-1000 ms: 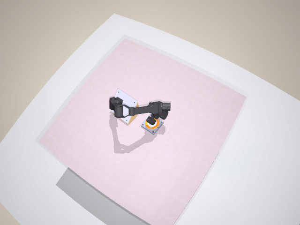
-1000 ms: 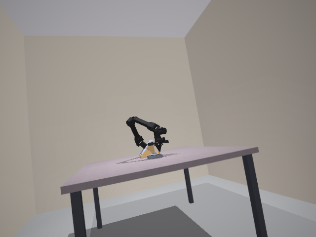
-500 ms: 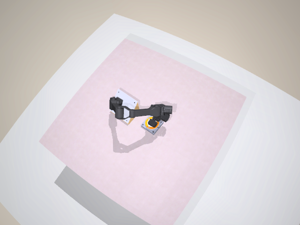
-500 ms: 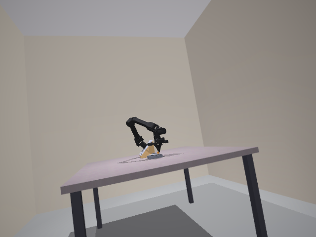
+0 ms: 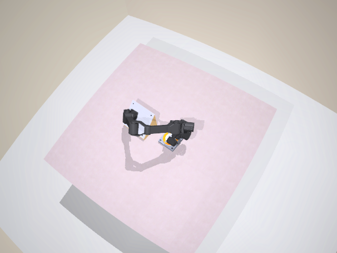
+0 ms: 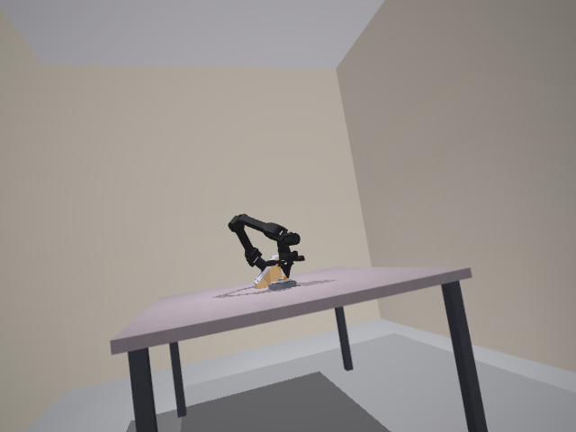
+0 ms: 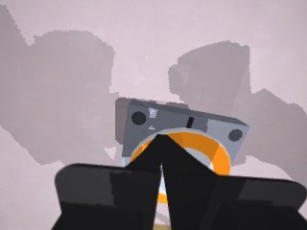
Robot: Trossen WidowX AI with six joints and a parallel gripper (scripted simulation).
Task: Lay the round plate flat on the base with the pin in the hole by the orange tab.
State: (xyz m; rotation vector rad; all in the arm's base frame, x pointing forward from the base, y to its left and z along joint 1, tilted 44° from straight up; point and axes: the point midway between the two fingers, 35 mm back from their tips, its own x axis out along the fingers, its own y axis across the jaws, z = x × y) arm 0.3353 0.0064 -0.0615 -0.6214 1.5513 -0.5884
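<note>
My gripper tip is 2 cm to the left of the round plate and 2 cm past it. The rest, counted from my gripper tip: grey square base: 4 cm behind, 3 cm to the right, 2 cm below.
</note>
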